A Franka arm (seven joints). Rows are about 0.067 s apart.
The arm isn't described. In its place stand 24 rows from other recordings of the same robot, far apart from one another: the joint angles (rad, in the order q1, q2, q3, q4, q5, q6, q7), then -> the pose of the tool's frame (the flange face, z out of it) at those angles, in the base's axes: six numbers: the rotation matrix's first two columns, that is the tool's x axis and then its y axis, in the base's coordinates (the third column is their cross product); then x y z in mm.
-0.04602, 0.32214, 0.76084, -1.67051, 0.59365, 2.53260, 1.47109 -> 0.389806, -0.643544, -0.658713, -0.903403, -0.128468, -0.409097, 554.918, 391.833, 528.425
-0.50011, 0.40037, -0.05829, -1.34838, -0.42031, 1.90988, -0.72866 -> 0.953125, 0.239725, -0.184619, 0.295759, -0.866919, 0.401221, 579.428, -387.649, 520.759
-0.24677, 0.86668, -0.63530, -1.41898, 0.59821, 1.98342, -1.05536 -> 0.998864, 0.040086, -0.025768, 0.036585, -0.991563, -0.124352, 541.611, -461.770, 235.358
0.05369, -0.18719, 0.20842, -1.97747, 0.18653, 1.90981, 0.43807 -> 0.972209, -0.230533, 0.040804, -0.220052, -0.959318, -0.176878, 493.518, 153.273, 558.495
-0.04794, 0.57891, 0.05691, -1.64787, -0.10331, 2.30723, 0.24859 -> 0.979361, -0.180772, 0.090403, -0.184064, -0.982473, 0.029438, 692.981, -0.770, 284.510
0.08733, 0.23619, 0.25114, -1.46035, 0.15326, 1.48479, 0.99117 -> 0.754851, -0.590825, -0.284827, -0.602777, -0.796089, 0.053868, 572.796, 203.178, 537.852
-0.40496, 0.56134, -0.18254, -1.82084, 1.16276, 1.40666, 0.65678 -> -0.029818, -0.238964, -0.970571, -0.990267, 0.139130, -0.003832, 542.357, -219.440, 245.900
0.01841, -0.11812, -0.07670, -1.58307, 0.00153, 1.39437, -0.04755 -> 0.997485, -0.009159, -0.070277, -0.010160, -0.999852, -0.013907, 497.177, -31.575, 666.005
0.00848, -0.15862, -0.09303, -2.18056, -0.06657, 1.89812, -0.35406 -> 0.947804, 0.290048, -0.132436, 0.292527, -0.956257, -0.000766, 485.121, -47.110, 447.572
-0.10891, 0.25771, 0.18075, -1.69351, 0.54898, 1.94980, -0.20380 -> 0.997614, 0.047138, 0.050442, 0.066627, -0.848795, -0.524507, 635.183, 71.247, 457.587
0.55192, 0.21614, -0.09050, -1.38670, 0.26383, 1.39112, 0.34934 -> 0.950076, 0.148414, -0.274461, 0.107853, -0.981618, -0.157461, 518.938, 299.913, 575.047
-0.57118, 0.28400, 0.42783, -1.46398, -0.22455, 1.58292, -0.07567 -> 0.987188, -0.062581, -0.146778, -0.048994, -0.994326, 0.094421, 610.400, -143.905, 520.645
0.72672, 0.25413, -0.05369, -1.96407, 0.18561, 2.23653, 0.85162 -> 0.955327, -0.280520, -0.093050, -0.289106, -0.952360, -0.097096, 469.332, 382.767, 347.495
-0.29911, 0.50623, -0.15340, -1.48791, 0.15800, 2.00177, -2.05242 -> 0.015203, 0.998296, 0.056334, 0.998884, -0.017684, 0.043794, 639.244, -281.225, 383.831
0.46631, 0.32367, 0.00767, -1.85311, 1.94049, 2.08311, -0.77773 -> 0.986184, -0.145652, 0.078905, 0.075356, -0.029737, -0.996713, 564.163, 341.466, 396.892
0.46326, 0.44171, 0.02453, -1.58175, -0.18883, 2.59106, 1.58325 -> 0.523339, -0.838468, 0.151947, -0.674361, -0.516533, -0.527666, 638.043, 339.285, 446.546
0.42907, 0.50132, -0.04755, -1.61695, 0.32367, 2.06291, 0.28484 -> 0.989244, -0.043465, -0.139669, -0.073736, -0.972820, -0.219511, 621.814, 271.766, 331.598
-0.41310, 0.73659, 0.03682, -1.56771, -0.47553, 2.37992, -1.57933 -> 0.045250, 0.946914, -0.318287, 0.998946, -0.040444, 0.021695, 657.599, -269.021, 216.817
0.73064, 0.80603, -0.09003, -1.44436, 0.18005, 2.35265, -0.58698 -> 0.415894, 0.900403, 0.127696, 0.908124, -0.418663, -0.005619, 579.557, 451.251, 219.381
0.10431, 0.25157, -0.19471, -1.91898, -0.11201, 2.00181, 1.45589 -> 0.092183, -0.988466, 0.120159, -0.980736, -0.069259, 0.182648, 588.429, -55.617, 352.926
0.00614, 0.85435, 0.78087, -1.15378, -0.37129, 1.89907, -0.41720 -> 0.468032, 0.867615, 0.167900, 0.882399, -0.448475, -0.142273, 661.383, 362.144, 381.891
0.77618, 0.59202, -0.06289, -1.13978, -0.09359, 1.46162, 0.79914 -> 0.991488, -0.090399, -0.093698, -0.061059, -0.958462, 0.278606, 524.002, 454.003, 443.900
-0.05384, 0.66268, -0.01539, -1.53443, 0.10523, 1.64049, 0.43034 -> 0.716041, -0.474623, -0.511878, -0.468471, -0.870359, 0.151692, 636.692, -32.393, 236.167
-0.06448, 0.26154, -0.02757, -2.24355, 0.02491, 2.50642, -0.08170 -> 0.999564, -0.029452, 0.002041, -0.029436, -0.999538, -0.007539, 541.812, -50.279, 250.325
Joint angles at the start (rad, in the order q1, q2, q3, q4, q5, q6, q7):
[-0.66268 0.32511 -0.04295 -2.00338 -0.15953 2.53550 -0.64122]
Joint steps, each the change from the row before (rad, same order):
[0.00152 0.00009 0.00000 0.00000 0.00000 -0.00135 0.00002]
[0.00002 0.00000 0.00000 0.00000 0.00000 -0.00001 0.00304]
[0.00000 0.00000 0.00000 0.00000 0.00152 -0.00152 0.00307]
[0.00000 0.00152 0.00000 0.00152 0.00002 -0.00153 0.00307]
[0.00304 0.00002 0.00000 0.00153 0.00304 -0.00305 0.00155]
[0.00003 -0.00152 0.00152 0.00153 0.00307 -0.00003 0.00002]
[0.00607 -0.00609 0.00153 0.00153 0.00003 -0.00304 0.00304]
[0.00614 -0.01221 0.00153 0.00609 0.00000 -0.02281 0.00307]
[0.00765 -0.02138 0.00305 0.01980 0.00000 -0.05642 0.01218]
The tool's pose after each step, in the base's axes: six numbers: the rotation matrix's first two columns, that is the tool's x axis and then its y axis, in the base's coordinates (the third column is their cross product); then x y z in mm. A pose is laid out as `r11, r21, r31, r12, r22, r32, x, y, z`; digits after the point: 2 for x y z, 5 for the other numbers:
0.99433, 0.07106, 0.07915, 0.05211, -0.97411, 0.21999, 476.48, -400.84, 315.34
0.99448, 0.06812, 0.07981, 0.04910, -0.97432, 0.21974, 476.49, -400.83, 315.34
0.99475, 0.06376, 0.08007, 0.04496, -0.97495, 0.21784, 476.36, -400.79, 315.18
0.99500, 0.06051, 0.07950, 0.04200, -0.97532, 0.21675, 476.55, -400.99, 314.74
0.99502, 0.05939, 0.08007, 0.04101, -0.97591, 0.21430, 477.85, -399.73, 315.09
0.99472, 0.05875, 0.08417, 0.03951, -0.97597, 0.21428, 478.79, -399.34, 316.71
0.99408, 0.06311, 0.08845, 0.04264, -0.97530, 0.21672, 481.96, -395.94, 320.85
0.99427, 0.06479, 0.08508, 0.04520, -0.97563, 0.21470, 484.56, -392.55, 328.74
0.99566, 0.05608, 0.07430, 0.03960, -0.97750, 0.20720, 488.32, -388.59, 345.05

